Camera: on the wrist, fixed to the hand. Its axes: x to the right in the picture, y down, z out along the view.
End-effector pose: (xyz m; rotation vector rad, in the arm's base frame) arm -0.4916 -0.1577 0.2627 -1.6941 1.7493 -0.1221
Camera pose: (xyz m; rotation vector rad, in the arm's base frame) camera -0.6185 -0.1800 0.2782 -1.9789 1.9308 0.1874
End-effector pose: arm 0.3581 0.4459 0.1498 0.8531 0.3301 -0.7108
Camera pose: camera 0.4272 0.5557 0.1486 0.5002 0.5118 -0.5783
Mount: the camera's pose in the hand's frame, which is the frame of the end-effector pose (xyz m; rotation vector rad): 0.0029 0.0962 -0.0870 -0.4000 0.0715 0.0111
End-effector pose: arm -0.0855 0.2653 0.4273 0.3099 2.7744 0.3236
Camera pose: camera -0.1015 0.3413 0.5312 0.2160 2.6933 0.8900
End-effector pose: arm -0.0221 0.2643 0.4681 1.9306 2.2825 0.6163
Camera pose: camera 0.0384 0.2573 0.5826 1.7520 1.9909 1.0641
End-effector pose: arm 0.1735 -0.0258 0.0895 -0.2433 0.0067 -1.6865
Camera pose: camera 0.2532 -0.0533 -0.0091 -0.4804 0.4007 -1.6714
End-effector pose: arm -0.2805 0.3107 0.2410 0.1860 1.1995 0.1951
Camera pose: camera -0.3658 0.4080 0.2314 -0.1653 1.2057 0.4488
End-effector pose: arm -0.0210 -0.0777 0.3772 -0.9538 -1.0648 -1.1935
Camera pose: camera 0.0854 -0.1493 0.3572 -1.2103 -0.7754 -1.4516
